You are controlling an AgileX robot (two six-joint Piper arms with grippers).
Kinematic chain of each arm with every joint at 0, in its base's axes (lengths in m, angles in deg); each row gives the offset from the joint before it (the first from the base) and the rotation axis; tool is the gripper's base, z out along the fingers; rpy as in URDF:
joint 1: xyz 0 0 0.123 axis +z
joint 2: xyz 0 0 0 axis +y
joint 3: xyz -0.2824 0 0.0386 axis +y
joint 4: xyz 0.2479 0 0.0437 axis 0.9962 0 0.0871
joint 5: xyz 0 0 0 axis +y
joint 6: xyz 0.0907 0 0.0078 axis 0.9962 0 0.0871
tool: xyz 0 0 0 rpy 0 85 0
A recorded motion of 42 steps. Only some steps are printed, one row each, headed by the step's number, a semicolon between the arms.
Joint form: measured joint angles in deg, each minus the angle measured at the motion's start. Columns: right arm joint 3, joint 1, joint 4, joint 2, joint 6, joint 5; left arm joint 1, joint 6, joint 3, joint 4, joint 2, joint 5.
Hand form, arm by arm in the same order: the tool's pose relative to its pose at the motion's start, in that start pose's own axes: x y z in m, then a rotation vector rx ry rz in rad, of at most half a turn. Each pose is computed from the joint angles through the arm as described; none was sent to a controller.
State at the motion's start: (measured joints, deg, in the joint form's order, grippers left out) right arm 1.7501 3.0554 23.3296 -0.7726 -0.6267 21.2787; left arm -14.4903 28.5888 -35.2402 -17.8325 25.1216 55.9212
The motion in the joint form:
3: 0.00 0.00 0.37 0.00 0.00 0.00; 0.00 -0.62 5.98 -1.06 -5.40 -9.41
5: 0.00 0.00 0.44 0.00 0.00 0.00; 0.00 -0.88 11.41 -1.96 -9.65 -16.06
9: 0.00 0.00 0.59 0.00 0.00 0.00; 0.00 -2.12 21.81 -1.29 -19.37 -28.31
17: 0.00 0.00 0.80 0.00 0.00 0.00; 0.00 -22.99 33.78 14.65 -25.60 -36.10
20: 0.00 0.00 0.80 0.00 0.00 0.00; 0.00 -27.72 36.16 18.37 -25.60 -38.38
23: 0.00 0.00 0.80 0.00 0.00 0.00; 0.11 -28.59 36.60 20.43 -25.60 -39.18
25: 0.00 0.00 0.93 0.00 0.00 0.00; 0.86 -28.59 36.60 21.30 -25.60 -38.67
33: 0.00 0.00 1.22 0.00 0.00 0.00; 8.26 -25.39 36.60 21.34 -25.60 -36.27
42: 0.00 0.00 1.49 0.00 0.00 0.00; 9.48 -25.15 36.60 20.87 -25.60 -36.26
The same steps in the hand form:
3: 0.0000 0.0002 0.0000 -0.0023 0.0000 0.0060; 0.0141 -0.0014 0.0052 -0.0623 -0.1421 -0.0249
5: 0.0000 0.0003 0.0000 -0.0028 0.0000 0.0072; 0.0292 -0.0026 0.0127 -0.1019 -0.2304 -0.0456
9: 0.0000 0.0003 0.0000 -0.0037 0.0000 0.0096; 0.0606 -0.0029 0.0257 -0.2053 -0.4047 -0.0624
17: 0.0000 0.0005 0.0000 -0.0051 -0.0001 0.0130; 0.1053 0.0042 0.0573 -0.3139 -0.4119 -0.2051
20: 0.0000 0.0005 0.0000 -0.0051 -0.0001 0.0130; 0.1131 0.0058 0.0647 -0.3305 -0.4105 -0.2310
23: 0.0000 0.0005 0.0000 -0.0051 -0.0001 0.0130; 0.1142 0.0068 0.0656 -0.3471 -0.4119 -0.2142
25: 0.0000 0.0005 0.0000 -0.0059 -0.0001 0.0151; 0.1153 0.0077 0.0656 -0.3651 -0.3987 -0.2081
33: 0.0000 0.0007 0.0000 -0.0077 -0.0001 0.0198; 0.1213 0.0132 0.0648 -0.4849 -0.3296 -0.2187
42: 0.0000 0.0009 0.0000 -0.0094 -0.0001 0.0242; 0.1217 0.0139 0.0644 -0.5005 -0.3279 -0.2313

